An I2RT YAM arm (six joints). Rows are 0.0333 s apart.
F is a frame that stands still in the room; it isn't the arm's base.
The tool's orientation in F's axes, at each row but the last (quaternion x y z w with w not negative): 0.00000 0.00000 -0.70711 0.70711; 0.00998 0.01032 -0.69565 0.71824; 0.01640 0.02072 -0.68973 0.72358; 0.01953 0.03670 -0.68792 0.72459; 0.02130 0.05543 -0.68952 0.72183; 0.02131 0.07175 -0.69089 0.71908; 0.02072 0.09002 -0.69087 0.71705; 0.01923 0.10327 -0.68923 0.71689
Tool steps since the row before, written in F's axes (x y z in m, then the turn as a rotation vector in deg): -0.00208 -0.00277 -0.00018 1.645 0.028 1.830; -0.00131 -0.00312 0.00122 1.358 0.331 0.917; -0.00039 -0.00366 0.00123 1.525 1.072 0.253; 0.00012 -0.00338 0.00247 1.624 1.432 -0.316; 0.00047 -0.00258 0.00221 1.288 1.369 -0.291; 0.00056 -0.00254 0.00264 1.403 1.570 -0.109; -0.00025 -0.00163 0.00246 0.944 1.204 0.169; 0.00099 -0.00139 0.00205 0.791 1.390 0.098
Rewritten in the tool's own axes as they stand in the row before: 0.00277 -0.00208 -0.00018 -0.028 1.645 1.830; 0.00304 -0.00141 0.00131 -0.314 1.368 0.908; 0.00357 -0.00057 0.00142 -1.010 1.573 0.208; 0.00317 -0.00011 0.00273 -1.318 1.704 -0.385; 0.00234 0.00024 0.00249 -1.272 1.364 -0.370; 0.00219 0.00026 0.00298 -1.492 1.476 -0.208; 0.00121 -0.00055 0.00264 -1.188 0.976 0.075; 0.00104 0.00068 0.00236 -1.363 0.842 -0.044
